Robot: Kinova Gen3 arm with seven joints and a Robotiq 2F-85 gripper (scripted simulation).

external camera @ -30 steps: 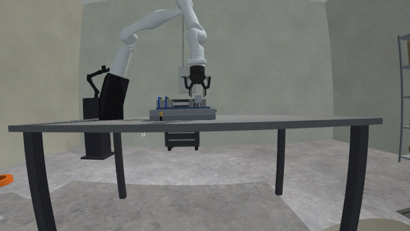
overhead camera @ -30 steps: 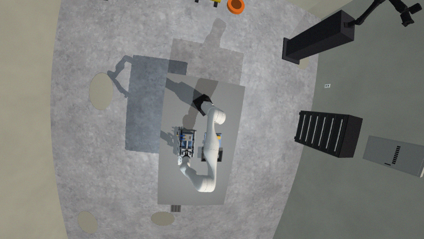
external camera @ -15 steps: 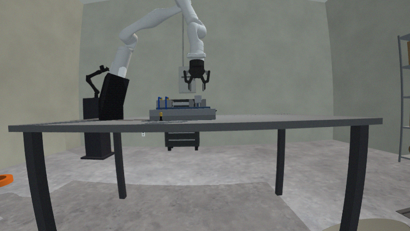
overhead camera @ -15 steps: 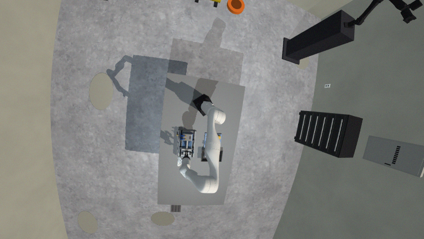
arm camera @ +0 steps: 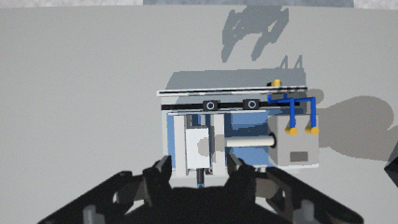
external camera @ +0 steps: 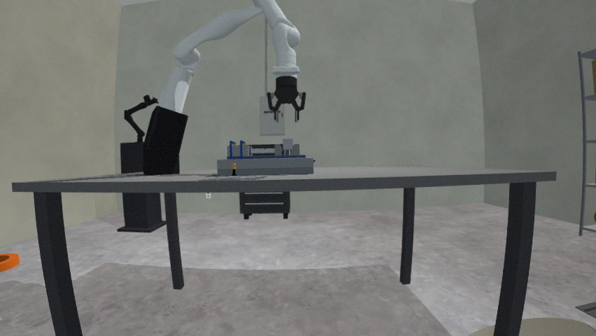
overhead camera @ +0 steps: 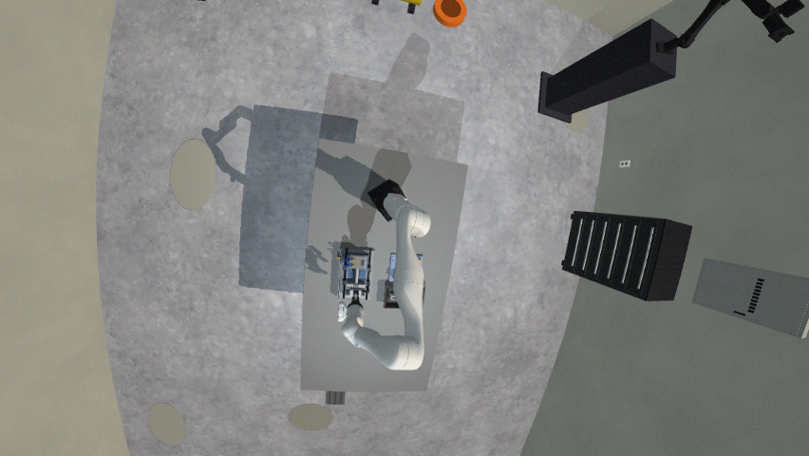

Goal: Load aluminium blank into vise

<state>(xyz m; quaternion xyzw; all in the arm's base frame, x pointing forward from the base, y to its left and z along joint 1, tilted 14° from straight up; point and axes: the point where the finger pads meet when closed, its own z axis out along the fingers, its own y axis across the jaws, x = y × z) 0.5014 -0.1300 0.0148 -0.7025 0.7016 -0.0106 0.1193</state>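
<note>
Right now the white rod is 110 mm below my hand and 90 mm behind it. Also, from my hand: brass blank: 330 mm to the left, 180 mm behind, 170 mm below; then vise: 150 mm below, 70 mm behind.
</note>
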